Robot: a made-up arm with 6 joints.
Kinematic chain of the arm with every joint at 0, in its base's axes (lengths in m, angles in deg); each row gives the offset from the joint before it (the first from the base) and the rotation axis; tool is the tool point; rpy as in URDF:
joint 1: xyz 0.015 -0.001 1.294 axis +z
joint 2: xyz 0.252 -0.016 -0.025 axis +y
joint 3: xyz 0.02 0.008 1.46 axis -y
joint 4: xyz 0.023 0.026 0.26 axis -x
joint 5: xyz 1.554 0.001 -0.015 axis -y
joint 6: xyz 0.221 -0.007 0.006 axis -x
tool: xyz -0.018 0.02 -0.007 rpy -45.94 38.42 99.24
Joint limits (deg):
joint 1: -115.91..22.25
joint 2: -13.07..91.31
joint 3: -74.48..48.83
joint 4: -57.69..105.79
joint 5: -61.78..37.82
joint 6: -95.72..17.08
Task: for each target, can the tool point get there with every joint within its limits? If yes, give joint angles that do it. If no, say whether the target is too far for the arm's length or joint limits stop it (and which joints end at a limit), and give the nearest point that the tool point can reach.
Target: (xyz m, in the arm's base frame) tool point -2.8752 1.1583 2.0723
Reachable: no: joint limits stop it (at a limit: joint 1, joint 2, joint 3, joint 5, joint 6) | nearest point -0.5605 -0.7777 1.3468 | short by 3.104 m
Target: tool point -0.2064 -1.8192 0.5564
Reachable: yes | joints -99.92 46.38 -36.75 53.43 28.97 -8.22
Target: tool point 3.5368 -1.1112 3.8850
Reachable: no: too far | nearest point 2.6438 -0.8297 3.1731 | short by 1.176 m
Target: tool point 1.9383 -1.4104 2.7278
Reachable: yes | joints -36.55 12.59 6.35 42.58 -2.55 -5.48
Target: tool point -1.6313 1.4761 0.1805
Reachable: no: joint limits stop it (at a limit: joint 1, joint 2, joint 5, joint 6) | nearest point -0.2193 -0.0741 0.5273 | short by 2.125 m
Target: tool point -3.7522 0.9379 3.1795
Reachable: no: too far | nearest point -0.7629 -1.1921 3.5224 | short by 3.687 m
